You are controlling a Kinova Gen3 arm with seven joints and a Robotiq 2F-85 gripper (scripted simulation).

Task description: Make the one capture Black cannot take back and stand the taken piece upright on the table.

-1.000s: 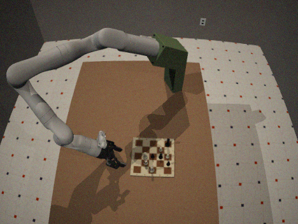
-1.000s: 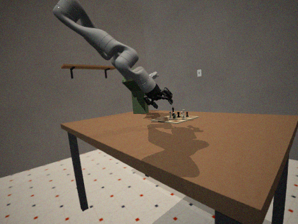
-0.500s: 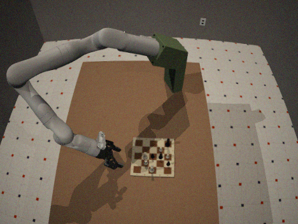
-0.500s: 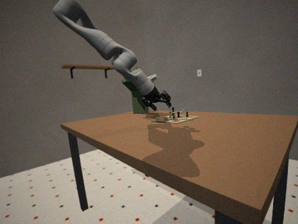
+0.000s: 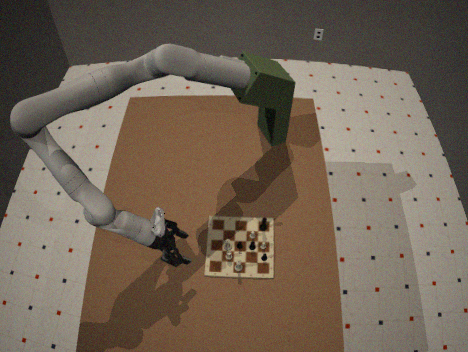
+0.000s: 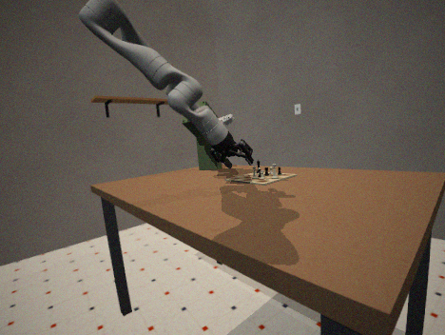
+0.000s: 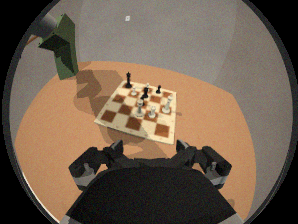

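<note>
Right now my hand is 10 mm past the chessboard, 170 mm to the right of it and 80 mm above it. From my hand the other things lie so: tall black piece (60 mm behind, 260 mm to the left, 40 mm below).
</note>
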